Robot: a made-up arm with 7 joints.
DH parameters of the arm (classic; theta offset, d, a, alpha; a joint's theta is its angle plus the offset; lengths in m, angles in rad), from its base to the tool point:
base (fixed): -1.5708 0.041 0 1.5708
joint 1: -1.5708 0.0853 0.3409 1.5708
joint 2: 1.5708 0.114 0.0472 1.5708
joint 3: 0 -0.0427 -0.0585 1.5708
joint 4: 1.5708 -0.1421 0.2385 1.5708
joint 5: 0 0.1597 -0.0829 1.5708
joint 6: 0 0.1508 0.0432 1.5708
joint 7: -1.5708 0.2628 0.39 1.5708
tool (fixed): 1.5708 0.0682 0 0
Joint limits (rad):
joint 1: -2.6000..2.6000
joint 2: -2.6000..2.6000
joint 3: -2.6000..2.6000
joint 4: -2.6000..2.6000
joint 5: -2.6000..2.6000
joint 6: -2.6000..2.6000
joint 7: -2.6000..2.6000
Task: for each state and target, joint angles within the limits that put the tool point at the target. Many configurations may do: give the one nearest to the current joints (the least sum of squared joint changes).
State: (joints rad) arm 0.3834 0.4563 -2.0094 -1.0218 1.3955 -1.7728 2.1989
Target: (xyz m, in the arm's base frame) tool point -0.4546 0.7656 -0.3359
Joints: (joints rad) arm -0.4611 0.0846 -1.1716 -0.3430 1.2356 -1.3473 1.7908
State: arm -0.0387 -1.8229 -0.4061 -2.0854 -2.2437 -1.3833 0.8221
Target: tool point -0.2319 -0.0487 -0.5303
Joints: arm -0.4176 -1.6339 -0.7837 -2.2477 -1.6736 -1.6084 1.0086
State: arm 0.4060 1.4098 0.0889 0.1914 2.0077 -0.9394 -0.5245
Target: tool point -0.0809 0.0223 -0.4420
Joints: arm 1.2772 1.1156 -0.3068 0.3904 1.2217 -0.9373 -0.1326
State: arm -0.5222 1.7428 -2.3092 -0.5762 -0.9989 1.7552 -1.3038
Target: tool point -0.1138 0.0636 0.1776
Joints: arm -0.3408 1.9288 -2.1745 -0.5080 -1.2274 1.3977 -1.4131
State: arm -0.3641 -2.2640 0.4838 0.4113 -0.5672 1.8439 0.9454
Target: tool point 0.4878 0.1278 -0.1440
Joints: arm -0.0594 -2.3874 -0.0559 0.4570 -0.5040 2.0108 0.8423
